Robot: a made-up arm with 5 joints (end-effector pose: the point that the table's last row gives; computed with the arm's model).
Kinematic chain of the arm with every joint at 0, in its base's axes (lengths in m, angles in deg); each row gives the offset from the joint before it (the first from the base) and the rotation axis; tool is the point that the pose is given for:
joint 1: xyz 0 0 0.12 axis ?
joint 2: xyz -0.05 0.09 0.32 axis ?
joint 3: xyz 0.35 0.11 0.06 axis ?
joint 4: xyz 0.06 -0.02 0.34 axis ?
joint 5: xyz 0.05 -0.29 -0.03 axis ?
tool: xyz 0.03 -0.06 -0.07
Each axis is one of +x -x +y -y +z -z.
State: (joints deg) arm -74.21 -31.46 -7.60 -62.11 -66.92
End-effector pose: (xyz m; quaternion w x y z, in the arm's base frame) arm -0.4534 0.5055 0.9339 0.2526 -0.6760 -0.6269 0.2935
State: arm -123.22 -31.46 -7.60 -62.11 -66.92
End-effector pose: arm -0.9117 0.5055 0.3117 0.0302 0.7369 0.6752 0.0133
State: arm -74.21 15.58 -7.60 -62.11 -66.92
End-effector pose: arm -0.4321 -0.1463 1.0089 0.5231 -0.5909 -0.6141 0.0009
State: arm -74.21 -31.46 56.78 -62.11 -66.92
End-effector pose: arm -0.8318 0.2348 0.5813 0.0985 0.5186 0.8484 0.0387
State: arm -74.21 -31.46 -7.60 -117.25 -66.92
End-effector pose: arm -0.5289 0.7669 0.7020 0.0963 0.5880 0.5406 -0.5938
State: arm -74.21 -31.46 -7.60 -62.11 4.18
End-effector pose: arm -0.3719 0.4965 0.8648 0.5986 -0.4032 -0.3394 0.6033
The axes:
joint 1: +y
joint 2: -z
joint 3: -y
joint 4: -z
joint 5: +x

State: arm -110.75 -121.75 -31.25 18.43 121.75
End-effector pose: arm -0.4706 0.6364 -0.3174 0.8706 -0.0101 -0.0210 0.4914
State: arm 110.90 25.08 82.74 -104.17 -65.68
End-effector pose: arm 0.7286 0.2967 -0.2890 0.5015 -0.2584 -0.1482 0.8123
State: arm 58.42 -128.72 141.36 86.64 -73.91
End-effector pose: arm -0.2159 0.3888 0.3095 0.6103 0.5955 0.5218 -0.0268
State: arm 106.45 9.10 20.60 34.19 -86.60
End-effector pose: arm 0.6506 -0.1858 -0.1305 0.3168 -0.6660 0.6274 0.2500
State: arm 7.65 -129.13 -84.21 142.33 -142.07
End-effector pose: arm -0.6334 0.4892 0.8080 0.1976 0.8793 0.0888 0.4240
